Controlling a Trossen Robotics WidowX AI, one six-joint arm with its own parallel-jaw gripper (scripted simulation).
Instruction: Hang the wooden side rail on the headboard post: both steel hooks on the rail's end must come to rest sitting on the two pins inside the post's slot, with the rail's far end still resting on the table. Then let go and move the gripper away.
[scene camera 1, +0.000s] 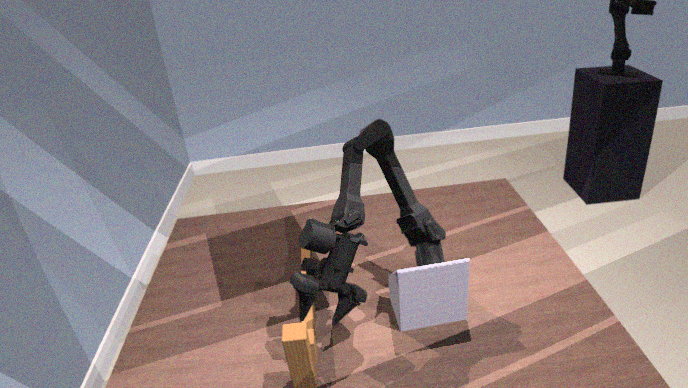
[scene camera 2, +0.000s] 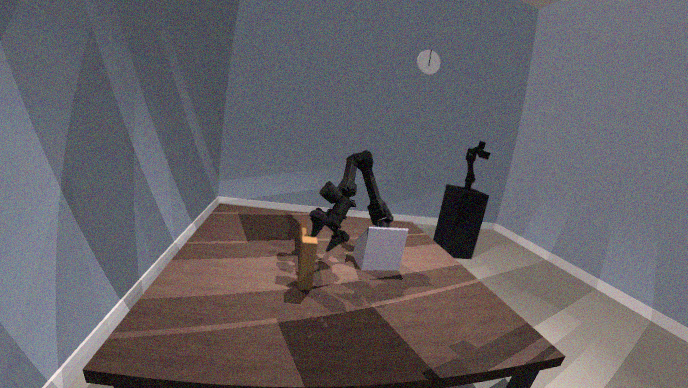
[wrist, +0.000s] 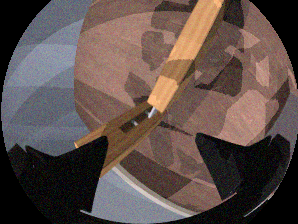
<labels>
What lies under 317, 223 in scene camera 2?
My gripper.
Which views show my gripper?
Scene camera 1, scene camera 2 and the wrist view: all of them.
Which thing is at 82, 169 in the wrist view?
My gripper.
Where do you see a wooden headboard post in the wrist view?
125, 131
</labels>
